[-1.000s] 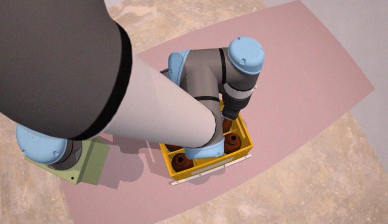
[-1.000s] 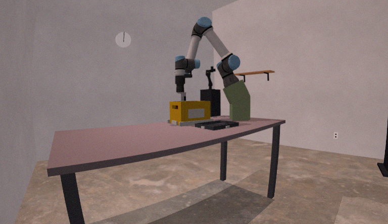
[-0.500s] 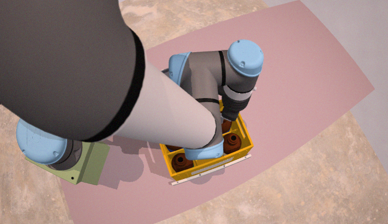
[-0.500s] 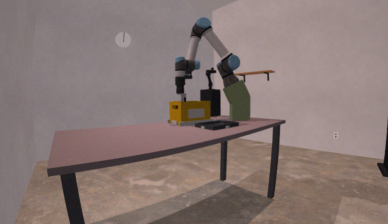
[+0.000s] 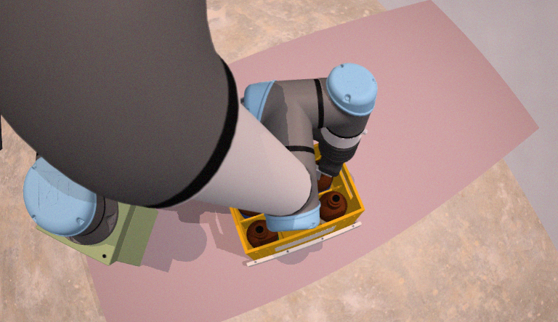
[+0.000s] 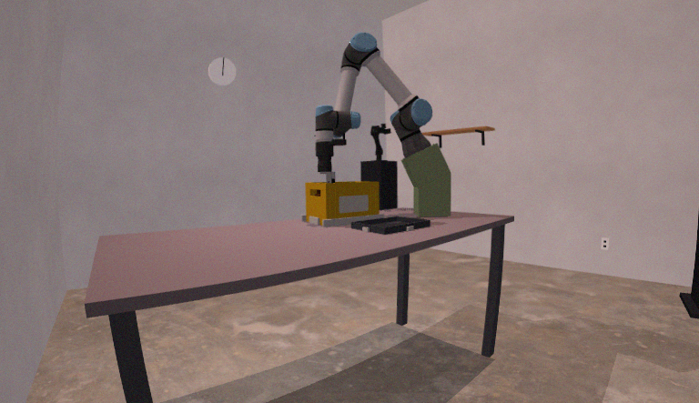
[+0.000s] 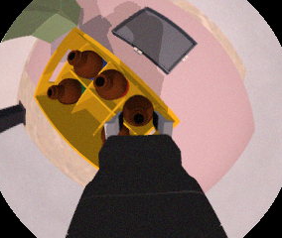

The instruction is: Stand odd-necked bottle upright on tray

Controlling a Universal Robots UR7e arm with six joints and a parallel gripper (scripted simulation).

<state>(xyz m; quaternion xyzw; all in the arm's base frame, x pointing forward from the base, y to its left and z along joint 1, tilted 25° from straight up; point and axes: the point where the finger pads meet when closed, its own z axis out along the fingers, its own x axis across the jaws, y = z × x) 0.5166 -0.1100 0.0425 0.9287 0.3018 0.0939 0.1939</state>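
Now: hand 9 cm above the glass bottle, 8 cm to the left of it and 1 cm past it. The rest, counted from my hand: dark tray (25 cm to the left, 16 cm below, 8 cm behind); then crate (9 cm below, 9 cm behind, 3 cm to the right).
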